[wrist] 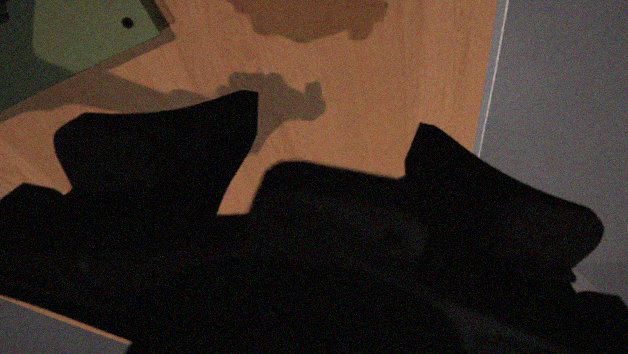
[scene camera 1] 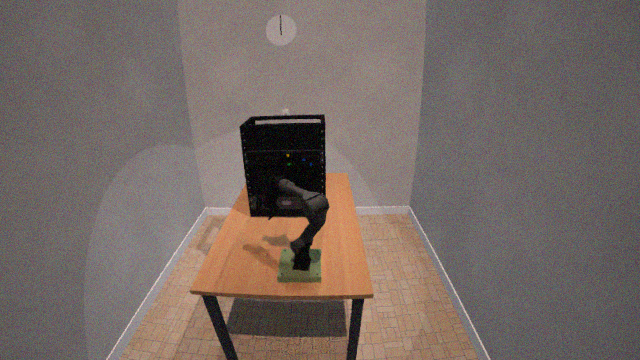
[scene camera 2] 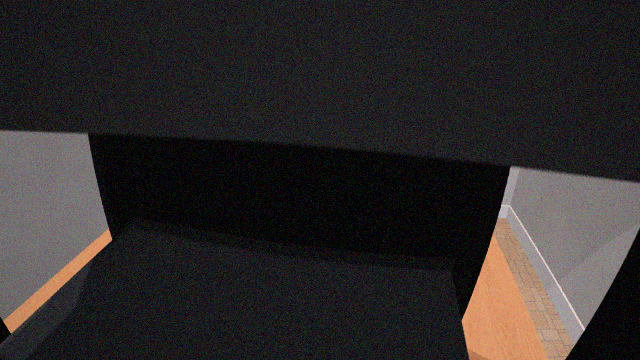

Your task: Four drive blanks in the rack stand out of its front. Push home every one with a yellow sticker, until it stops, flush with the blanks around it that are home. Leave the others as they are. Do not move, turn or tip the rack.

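Note:
The black rack (scene camera 1: 282, 137) stands upright on the far part of the table. On its dark front, in scene camera 1, are a yellow sticker (scene camera 1: 288, 155), a green sticker (scene camera 1: 289, 164) below it, and two blue stickers, one (scene camera 1: 303, 160) left of and above the other (scene camera 1: 311, 164). The blanks' edges and how far they stand out are too dark to tell. Large black surfaces (scene camera 2: 300, 65) fill much of scene camera 2. My gripper (wrist: 334, 127) is open and empty, with its fingers wide apart above the table. In scene camera 1 it blends into the rack's dark lower left front.
The arm (scene camera 1: 316, 205) rises from a green base plate (scene camera 1: 285, 275) near the front of the wooden table (scene camera 1: 340, 240) and crosses before the rack's lower front. A pale label (scene camera 1: 285, 203) shows low on the rack. Arm shadows (scene camera 1: 257, 252) lie on the table's left side. Walls flank the table.

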